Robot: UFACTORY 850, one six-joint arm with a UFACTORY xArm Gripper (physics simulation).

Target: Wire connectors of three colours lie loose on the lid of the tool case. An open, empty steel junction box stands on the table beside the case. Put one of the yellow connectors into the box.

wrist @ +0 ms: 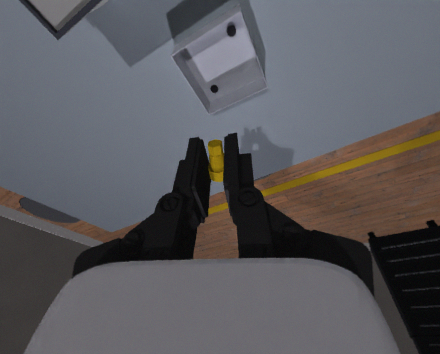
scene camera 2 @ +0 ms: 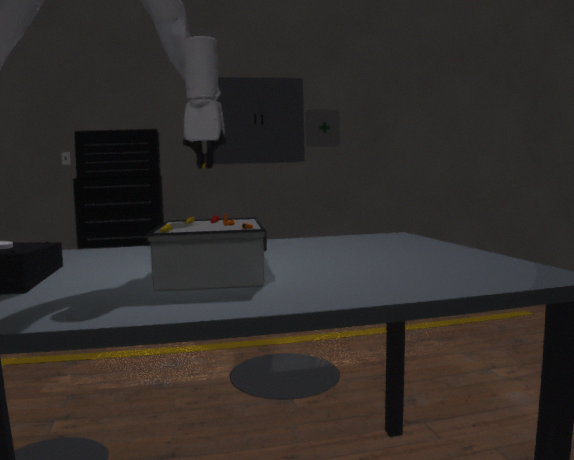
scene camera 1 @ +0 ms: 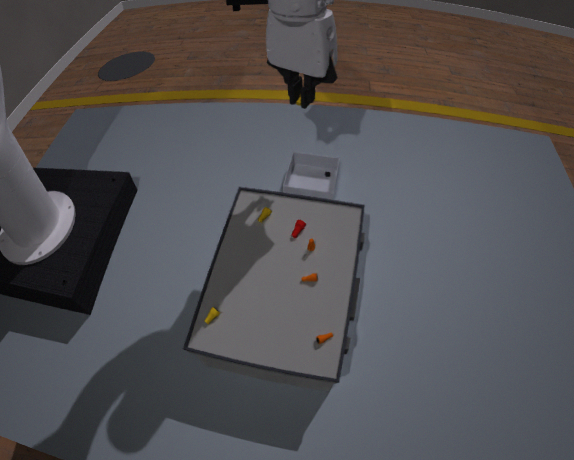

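Observation:
My gripper [scene camera 1: 301, 104] [scene camera 2: 204, 165] [wrist: 217, 153] is shut on a yellow connector [wrist: 216, 161], high above the table, beyond the box in the scene camera 1 view. The open steel junction box [scene camera 1: 310, 183] [wrist: 225, 59] stands beside the tool case; its inside shows no connector. It is hidden behind the case in the scene camera 2 view. Two other yellow connectors [scene camera 1: 265, 215] [scene camera 1: 212, 315] lie on the case lid [scene camera 1: 260, 300], with a red connector [scene camera 1: 298, 228] and orange connectors [scene camera 1: 311, 245] [scene camera 1: 309, 278] [scene camera 1: 324, 338].
The tool case [scene camera 2: 207, 262] stands between the box and the near side of the table [scene camera 1: 450, 300] [scene camera 2: 340, 275]. The arm's black base plate [scene camera 1: 95, 220] is at the left. A tool cabinet [scene camera 2: 117, 200] and wall cabinets stand beyond the table.

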